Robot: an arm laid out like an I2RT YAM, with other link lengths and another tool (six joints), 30 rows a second.
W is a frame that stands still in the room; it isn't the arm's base.
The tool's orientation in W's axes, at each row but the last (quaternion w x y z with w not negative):
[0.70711 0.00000 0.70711 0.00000]
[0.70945 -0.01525 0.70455 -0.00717]
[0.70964 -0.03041 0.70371 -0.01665]
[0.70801 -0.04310 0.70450 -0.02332]
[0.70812 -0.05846 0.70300 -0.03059]
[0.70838 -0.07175 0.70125 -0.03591]
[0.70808 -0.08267 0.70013 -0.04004]
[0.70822 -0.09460 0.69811 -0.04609]
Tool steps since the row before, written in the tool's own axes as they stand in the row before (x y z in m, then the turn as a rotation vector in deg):
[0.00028 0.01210 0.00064 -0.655 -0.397 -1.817]
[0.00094 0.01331 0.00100 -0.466 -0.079 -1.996]
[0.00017 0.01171 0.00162 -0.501 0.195 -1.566]
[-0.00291 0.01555 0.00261 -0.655 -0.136 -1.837]
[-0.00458 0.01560 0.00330 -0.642 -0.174 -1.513]
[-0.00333 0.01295 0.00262 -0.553 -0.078 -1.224]
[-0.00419 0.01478 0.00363 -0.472 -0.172 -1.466]
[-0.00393 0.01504 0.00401 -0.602 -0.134 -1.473]
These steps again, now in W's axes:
[0.00064 0.01210 -0.00028 -1.817 -0.397 0.655]
[0.00086 0.01328 -0.00136 -1.998 -0.087 0.455]
[0.00140 0.01170 -0.00094 -1.574 0.197 0.475]
[0.00216 0.01582 0.00145 -1.837 -0.126 0.658]
[0.00265 0.01617 0.00260 -1.511 -0.152 0.652]
[0.00193 0.01342 0.00134 -1.226 -0.056 0.551]
[0.00268 0.01547 0.00159 -1.461 -0.177 0.486]
[0.00291 0.01576 0.00090 -1.473 -0.115 0.606]

